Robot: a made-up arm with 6 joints.
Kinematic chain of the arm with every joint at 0, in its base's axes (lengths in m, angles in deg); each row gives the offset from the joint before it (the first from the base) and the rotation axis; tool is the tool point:
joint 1: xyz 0 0 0.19 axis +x
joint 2: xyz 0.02 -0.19 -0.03 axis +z
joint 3: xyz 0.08 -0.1 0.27 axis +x
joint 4: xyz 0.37 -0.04 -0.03 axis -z
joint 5: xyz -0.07 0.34 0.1 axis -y
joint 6: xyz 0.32 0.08 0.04 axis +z
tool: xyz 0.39 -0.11 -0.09
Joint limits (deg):
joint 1: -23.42..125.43
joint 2: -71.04..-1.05
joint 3: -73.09..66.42
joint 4: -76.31..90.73
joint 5: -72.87..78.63
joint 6: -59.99..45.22
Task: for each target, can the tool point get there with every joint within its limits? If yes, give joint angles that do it. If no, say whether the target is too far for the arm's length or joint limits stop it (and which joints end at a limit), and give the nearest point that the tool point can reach.
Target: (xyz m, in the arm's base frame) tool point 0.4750 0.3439 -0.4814
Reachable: yes | joints 107.57 -40.23 -16.33 -7.23 -46.52 -40.81
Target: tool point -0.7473 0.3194 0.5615
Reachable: no: joint limits stop it (at a limit: joint 1, joint 2, joint 4, joint 5, joint 6) | nearest point -0.4626 0.3339 0.1631 | short by 0.490 m
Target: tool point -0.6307 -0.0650 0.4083
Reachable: no: joint limits stop it (at a limit: joint 1, joint 2, joint 3, joint 4, joint 5, joint 6) | nearest point -0.5987 -0.2834 0.1955 | short by 0.307 m
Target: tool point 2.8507 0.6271 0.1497
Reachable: no: too far | nearest point 1.2952 0.2364 -0.1049 | short by 1.624 m
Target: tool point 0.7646 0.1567 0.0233
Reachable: yes | joints 92.74 -25.16 15.90 -21.04 -50.54 -9.53
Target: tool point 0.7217 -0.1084 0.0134
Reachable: yes | joints 65.48 -12.00 -57.31 -48.42 6.84 -50.26
